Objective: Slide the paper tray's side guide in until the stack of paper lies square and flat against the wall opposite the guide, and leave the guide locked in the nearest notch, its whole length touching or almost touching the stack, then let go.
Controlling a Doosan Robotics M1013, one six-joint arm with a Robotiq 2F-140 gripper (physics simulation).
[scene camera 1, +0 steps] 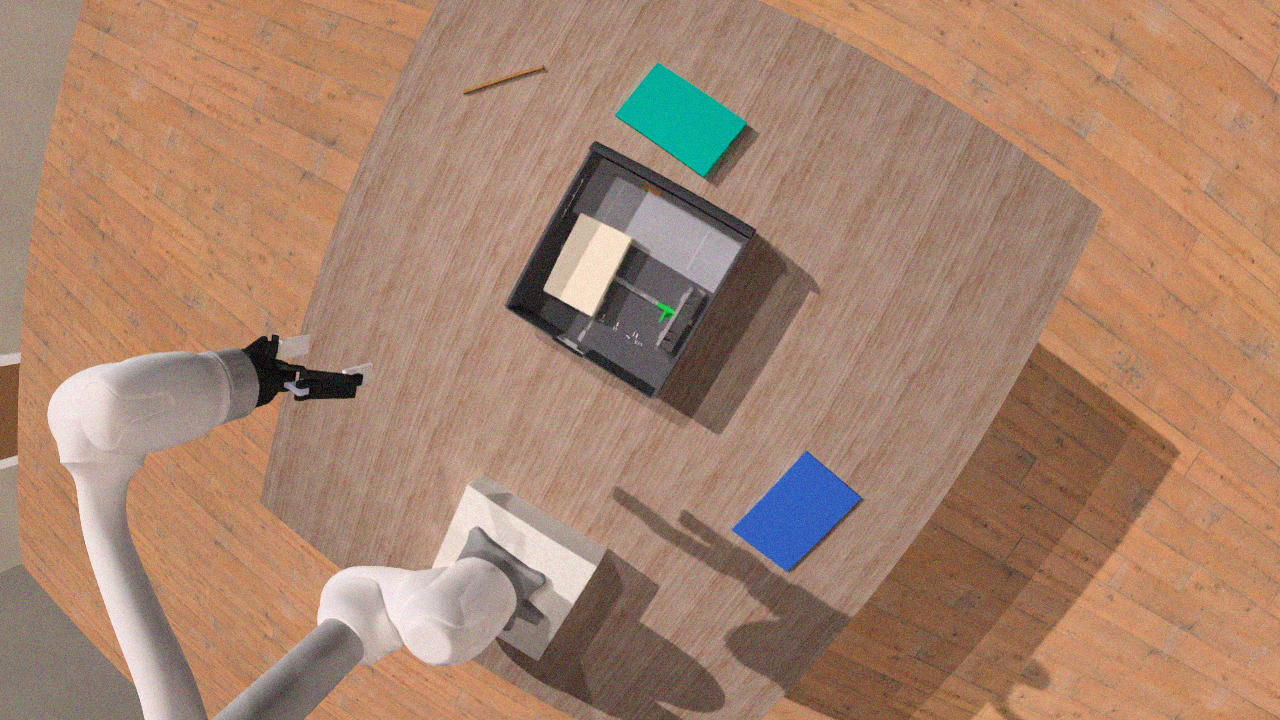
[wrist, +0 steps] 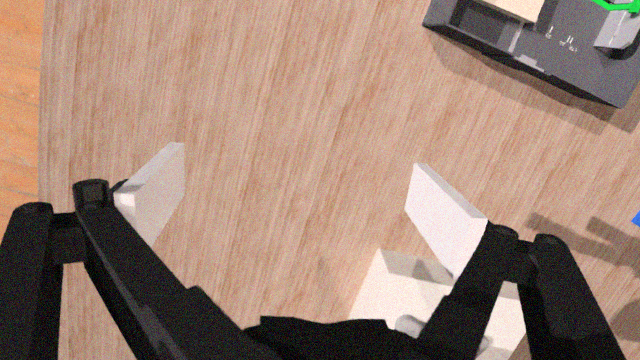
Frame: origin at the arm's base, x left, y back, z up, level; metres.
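Where they show: gripper, fingertip midpoint: (scene camera 1: pixel 337 357) (wrist: pixel 300 178); arm's base, link origin: (scene camera 1: pixel 492 579).
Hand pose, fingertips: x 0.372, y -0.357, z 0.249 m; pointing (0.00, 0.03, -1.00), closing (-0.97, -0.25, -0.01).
Each offset is from my fingertips to the top centre of the thing. "spot": to the spot under its first point.
The dark paper tray @(dz -0.238, dx -0.277, dy -0.318 m) (scene camera 1: pixel 674 188) (wrist: pixel 590 82) stands mid-table in the scene view; part of it shows at the wrist view's top right. The cream stack of paper @(dz -0.291, dx -0.210, dy -0.283 m) (scene camera 1: pixel 588 266) (wrist: pixel 520 7) lies in its left part, with a dark strip between it and the left wall; whether its lower edge touches that wall I cannot tell. The grey side guide @(spot: dz -0.311, dx -0.394, dy -0.286 m) (scene camera 1: pixel 677 319) (wrist: pixel 616 31) stands near the right wall, a wide gap from the stack. Its green lever @(dz -0.252, dx -0.371, dy -0.290 m) (scene camera 1: pixel 665 311) (wrist: pixel 620 7) faces the stack. My gripper (scene camera 1: pixel 326 356) (wrist: pixel 300 178) is open and empty, left of the tray and apart from it.
A teal block @(dz -0.315, dx -0.205, dy -0.595 m) (scene camera 1: pixel 681 120) lies just behind the tray. A blue block @(dz -0.325, dx -0.786, dy -0.104 m) (scene camera 1: pixel 796 510) lies at the lower right. A brown stick @(dz -0.326, dx +0.151, dy -0.502 m) (scene camera 1: pixel 503 79) lies at the upper left. The arm's pale base block (scene camera 1: pixel 572 564) (wrist: pixel 370 295) stands at the table's lower edge.
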